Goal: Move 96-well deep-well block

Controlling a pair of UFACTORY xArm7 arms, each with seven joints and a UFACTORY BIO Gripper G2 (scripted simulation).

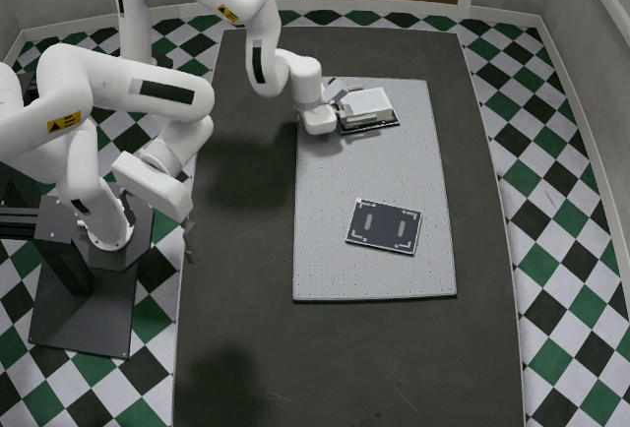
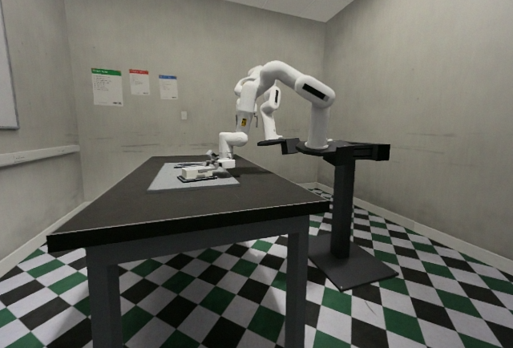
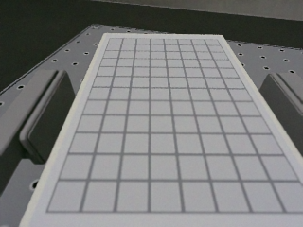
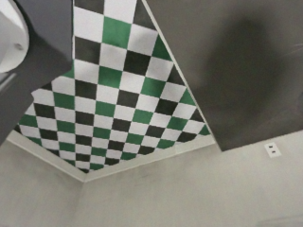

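Observation:
My left hand is 1 cm short of the white deep-well block and 1 cm above it.

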